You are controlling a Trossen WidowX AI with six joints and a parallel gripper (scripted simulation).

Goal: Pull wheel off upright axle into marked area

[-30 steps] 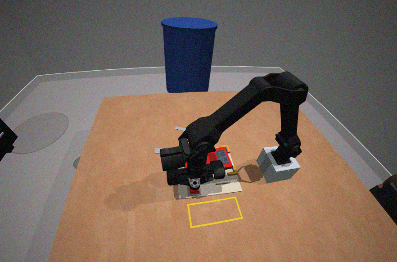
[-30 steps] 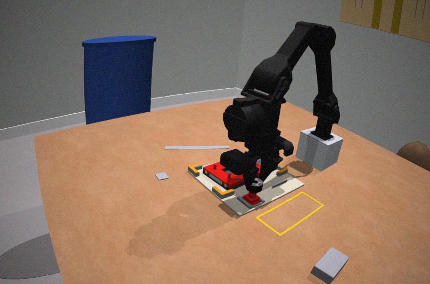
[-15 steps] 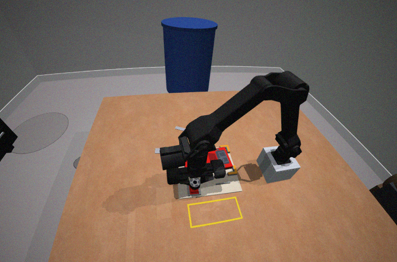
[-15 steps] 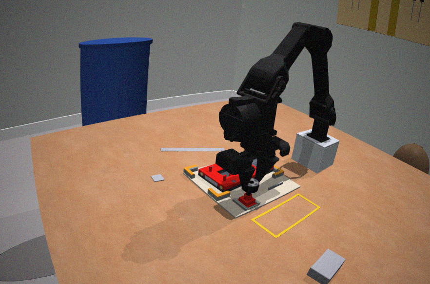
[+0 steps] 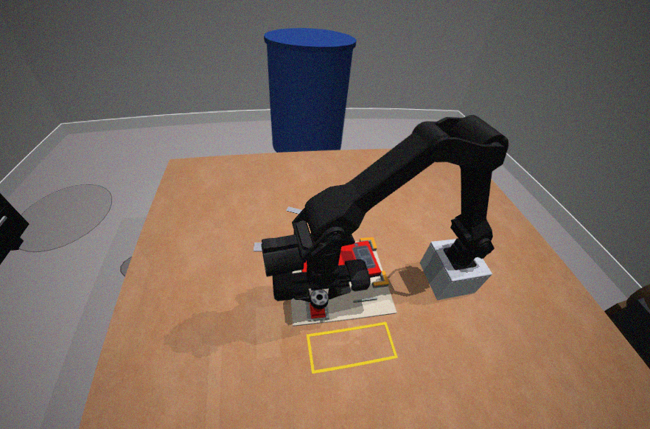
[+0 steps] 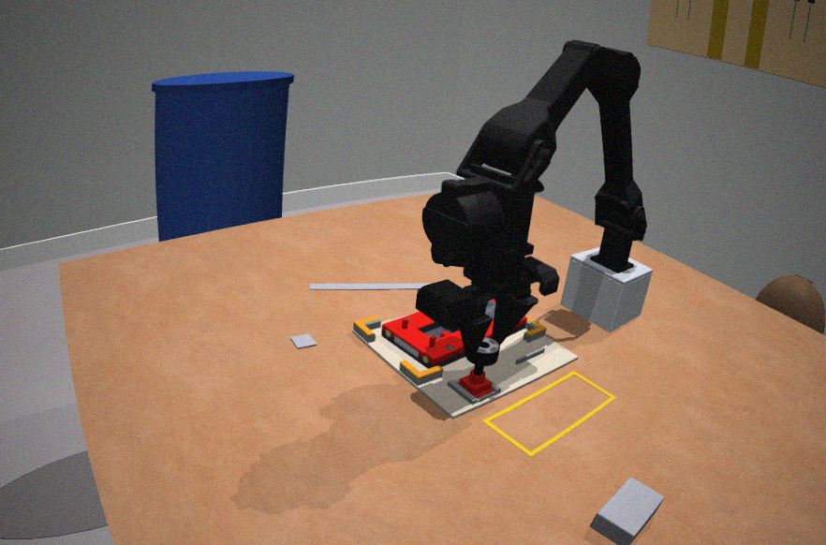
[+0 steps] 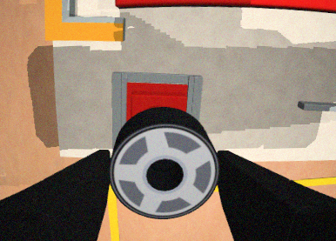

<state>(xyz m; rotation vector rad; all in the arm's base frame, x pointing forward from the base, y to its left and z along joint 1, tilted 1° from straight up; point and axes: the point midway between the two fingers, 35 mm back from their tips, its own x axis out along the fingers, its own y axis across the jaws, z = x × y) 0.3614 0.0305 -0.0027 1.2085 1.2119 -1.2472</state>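
Right now the black axle is 30 mm below my gripper tip. The rest, counted from my gripper tip: wheel right at my gripper tip; then grey strip 60 mm behind, 310 mm to the right, 60 mm below; then small grey square 130 mm ahead, 210 mm to the right, 60 mm below.
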